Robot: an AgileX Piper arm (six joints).
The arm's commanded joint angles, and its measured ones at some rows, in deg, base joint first. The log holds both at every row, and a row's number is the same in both.
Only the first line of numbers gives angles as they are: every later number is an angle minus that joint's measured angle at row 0.
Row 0, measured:
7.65 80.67 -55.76 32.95 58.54 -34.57
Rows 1 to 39, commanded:
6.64 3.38 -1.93 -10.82 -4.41 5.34
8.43 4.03 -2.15 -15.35 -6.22 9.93
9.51 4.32 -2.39 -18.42 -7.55 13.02
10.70 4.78 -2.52 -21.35 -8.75 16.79
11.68 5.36 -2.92 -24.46 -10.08 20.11
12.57 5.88 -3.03 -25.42 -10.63 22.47
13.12 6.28 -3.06 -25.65 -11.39 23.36
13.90 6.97 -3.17 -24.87 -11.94 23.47
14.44 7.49 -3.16 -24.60 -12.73 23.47
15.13 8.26 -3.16 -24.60 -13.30 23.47
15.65 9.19 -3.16 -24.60 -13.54 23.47
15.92 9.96 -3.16 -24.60 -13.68 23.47
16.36 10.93 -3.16 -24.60 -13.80 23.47
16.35 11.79 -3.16 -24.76 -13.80 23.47
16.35 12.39 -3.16 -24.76 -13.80 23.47
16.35 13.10 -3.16 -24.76 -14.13 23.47
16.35 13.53 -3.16 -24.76 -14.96 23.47
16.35 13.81 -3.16 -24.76 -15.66 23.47
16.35 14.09 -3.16 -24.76 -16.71 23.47
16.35 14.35 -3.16 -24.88 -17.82 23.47
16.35 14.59 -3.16 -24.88 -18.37 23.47
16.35 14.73 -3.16 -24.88 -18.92 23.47
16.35 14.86 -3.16 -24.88 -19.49 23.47
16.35 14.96 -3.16 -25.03 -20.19 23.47
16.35 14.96 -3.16 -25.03 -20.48 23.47
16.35 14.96 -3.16 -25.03 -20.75 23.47
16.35 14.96 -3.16 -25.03 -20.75 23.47
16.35 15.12 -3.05 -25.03 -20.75 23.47
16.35 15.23 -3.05 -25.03 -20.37 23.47
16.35 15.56 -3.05 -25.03 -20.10 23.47
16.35 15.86 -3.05 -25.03 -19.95 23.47
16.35 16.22 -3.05 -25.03 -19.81 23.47
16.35 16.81 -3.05 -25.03 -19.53 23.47
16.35 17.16 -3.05 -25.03 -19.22 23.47
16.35 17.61 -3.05 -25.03 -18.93 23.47
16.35 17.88 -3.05 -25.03 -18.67 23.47
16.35 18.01 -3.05 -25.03 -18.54 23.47
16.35 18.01 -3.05 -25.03 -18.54 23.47
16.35 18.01 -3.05 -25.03 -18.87 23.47
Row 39, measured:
16.26 17.82 -2.93 -24.44 -19.18 23.43
